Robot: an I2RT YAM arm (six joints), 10 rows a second.
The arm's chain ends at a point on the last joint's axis. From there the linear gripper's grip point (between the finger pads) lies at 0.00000 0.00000 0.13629 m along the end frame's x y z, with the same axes.
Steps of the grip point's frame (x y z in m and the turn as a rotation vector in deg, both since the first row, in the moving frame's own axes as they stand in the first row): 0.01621 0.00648 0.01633 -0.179 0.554 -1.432; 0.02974 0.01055 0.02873 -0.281 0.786 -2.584; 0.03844 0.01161 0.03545 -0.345 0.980 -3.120; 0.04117 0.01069 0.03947 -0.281 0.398 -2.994; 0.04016 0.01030 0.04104 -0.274 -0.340 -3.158; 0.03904 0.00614 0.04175 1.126 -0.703 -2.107; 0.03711 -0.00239 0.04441 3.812 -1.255 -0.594; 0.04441 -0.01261 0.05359 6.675 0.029 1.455; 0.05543 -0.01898 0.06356 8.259 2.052 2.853; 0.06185 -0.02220 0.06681 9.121 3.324 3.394
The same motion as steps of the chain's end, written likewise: 0.01489 0.00607 0.01634 -0.179 0.554 -1.432; 0.02786 0.00992 0.02874 -0.281 0.786 -2.584; 0.03609 0.01085 0.03547 -0.345 0.980 -3.120; 0.04021 0.01005 0.03947 -0.281 0.398 -2.994; 0.04095 0.00963 0.04104 -0.274 -0.340 -3.158; 0.04076 0.00879 0.04179 1.126 -0.703 -2.107; 0.04014 0.00665 0.04474 3.812 -1.255 -0.594; 0.04414 0.00323 0.05451 6.675 0.029 1.455; 0.05008 0.00046 0.06506 8.259 2.052 2.853; 0.05334 -0.00085 0.06876 9.121 3.324 3.394
